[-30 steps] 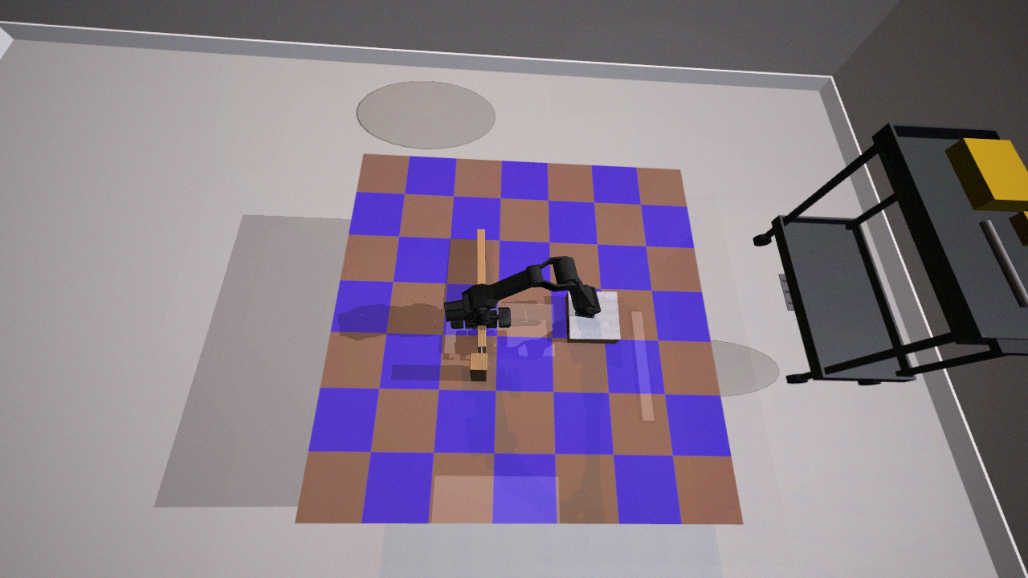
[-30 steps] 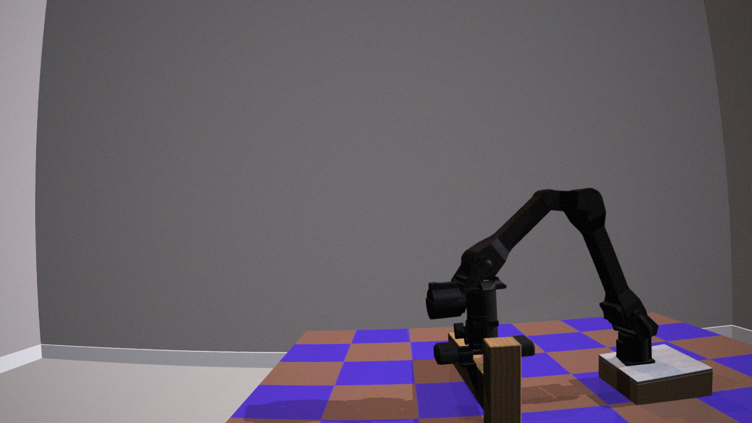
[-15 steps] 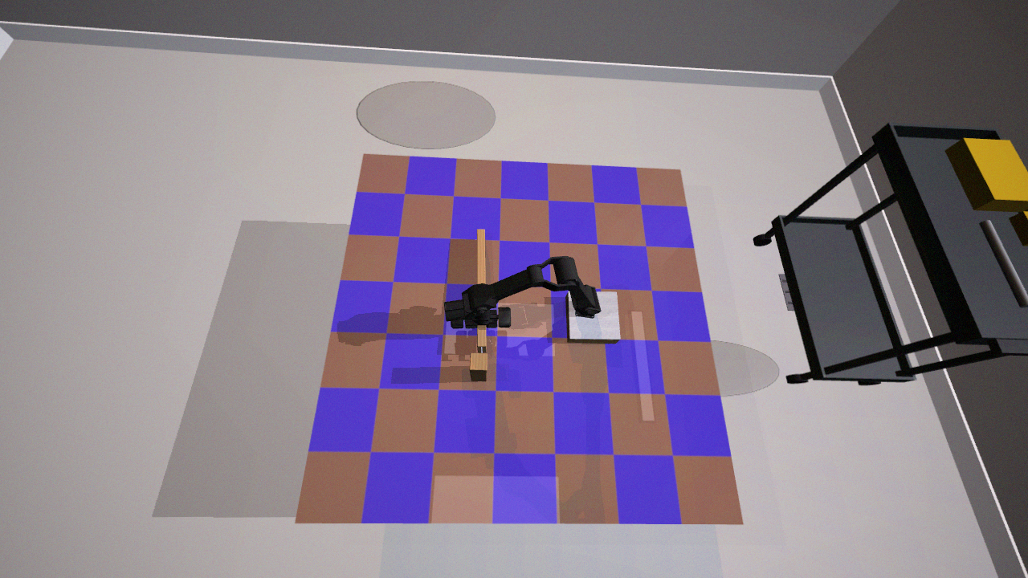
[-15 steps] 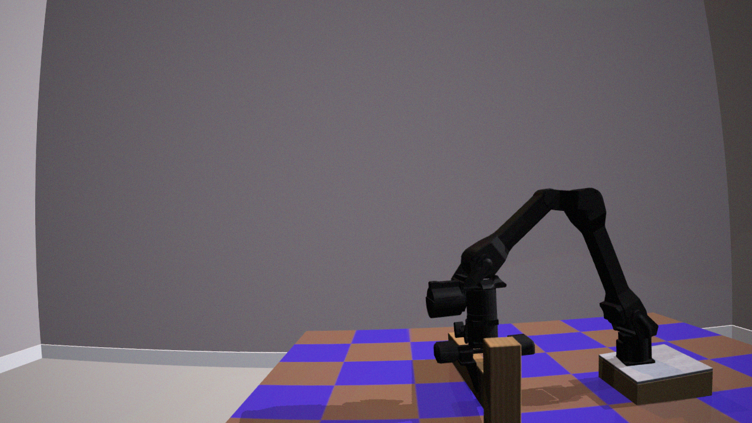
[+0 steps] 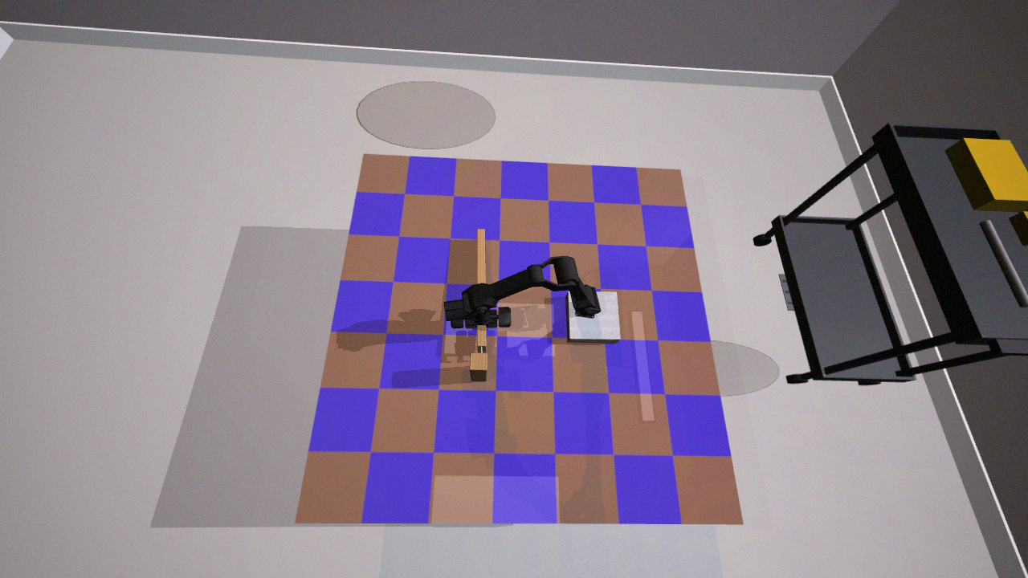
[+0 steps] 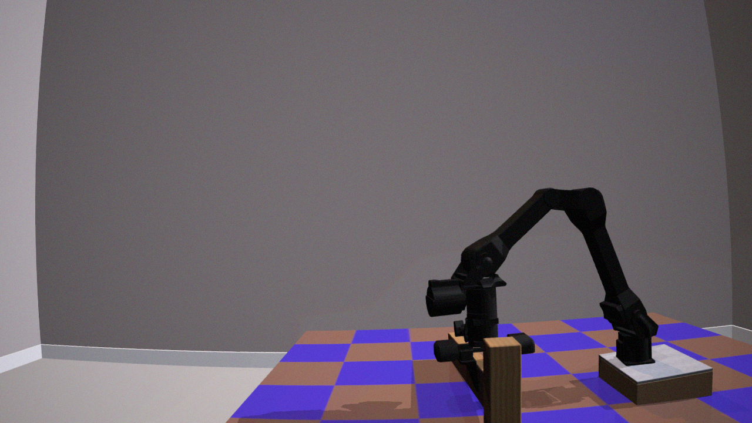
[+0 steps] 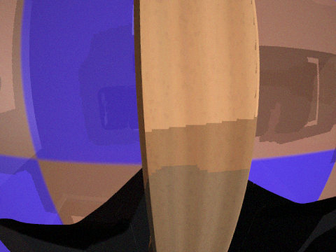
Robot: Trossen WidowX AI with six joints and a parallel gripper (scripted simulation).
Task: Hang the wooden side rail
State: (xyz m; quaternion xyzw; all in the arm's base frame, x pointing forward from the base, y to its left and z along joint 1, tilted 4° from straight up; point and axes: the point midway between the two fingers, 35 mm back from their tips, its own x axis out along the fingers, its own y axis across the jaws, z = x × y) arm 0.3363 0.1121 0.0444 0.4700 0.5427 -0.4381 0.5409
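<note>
Right now my gripper tip is 15 cm to the right of the wooden headboard post, 5 cm below it and 2 cm past it.
</note>
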